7 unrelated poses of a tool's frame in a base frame.
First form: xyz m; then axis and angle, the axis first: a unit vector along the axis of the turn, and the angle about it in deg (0 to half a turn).
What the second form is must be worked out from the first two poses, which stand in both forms.
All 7 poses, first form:
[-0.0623, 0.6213, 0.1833, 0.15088, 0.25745, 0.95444, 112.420]
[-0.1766, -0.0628, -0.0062, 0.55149, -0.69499, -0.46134, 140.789]
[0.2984, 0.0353, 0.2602, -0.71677, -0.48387, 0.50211, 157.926]
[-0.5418, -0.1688, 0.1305, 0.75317, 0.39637, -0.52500, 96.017]
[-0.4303, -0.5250, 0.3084, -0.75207, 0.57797, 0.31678, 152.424]
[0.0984, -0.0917, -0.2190, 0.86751, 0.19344, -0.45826, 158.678]
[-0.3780, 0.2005, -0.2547, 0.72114, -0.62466, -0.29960, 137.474]
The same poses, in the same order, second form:
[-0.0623, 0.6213, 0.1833, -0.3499, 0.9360, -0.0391, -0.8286, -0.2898, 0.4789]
[-0.1766, -0.0628, -0.0062, -0.2350, -0.9719, -0.0122, -0.3886, 0.0824, 0.9177]
[0.2984, 0.0353, 0.2602, 0.0632, 0.8569, -0.5116, 0.4795, -0.4756, -0.7375]
[-0.5418, -0.1688, 0.1305, 0.5219, -0.1923, -0.8310, 0.8519, 0.0688, 0.5191]
[-0.4303, -0.5250, 0.3084, 0.1806, -0.6733, -0.7170, -0.9666, -0.2563, -0.0028]
[0.0984, -0.0917, -0.2190, 0.5221, 0.1575, -0.8382, 0.4908, -0.8593, 0.1442]
[-0.3780, 0.2005, -0.2547, 0.1663, -0.9850, 0.0469, -0.5799, -0.0592, 0.8125]

